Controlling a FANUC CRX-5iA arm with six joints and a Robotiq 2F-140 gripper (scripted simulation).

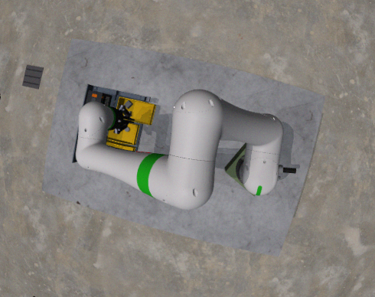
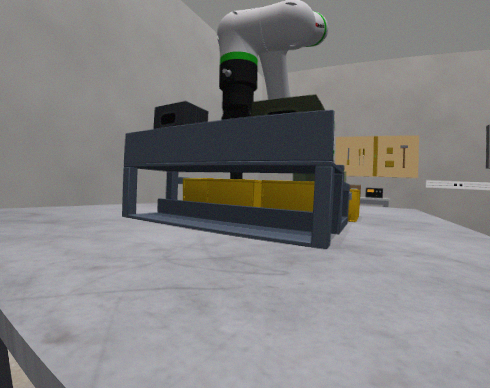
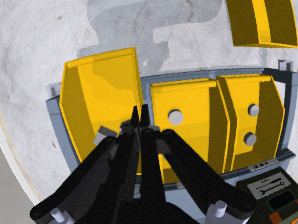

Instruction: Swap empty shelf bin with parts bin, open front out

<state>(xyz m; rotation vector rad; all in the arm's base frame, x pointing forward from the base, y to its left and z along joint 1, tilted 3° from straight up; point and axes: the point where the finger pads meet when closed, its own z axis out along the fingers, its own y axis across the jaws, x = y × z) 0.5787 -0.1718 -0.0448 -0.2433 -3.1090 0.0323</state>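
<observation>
The dark shelf is 90 mm ahead of my hand, 50 mm to the left of it and 20 mm below it. Round my hand: black box: 130 mm ahead, 70 mm to the right, 70 mm above; grey part: 30 mm ahead, 80 mm to the right, 60 mm below.
</observation>
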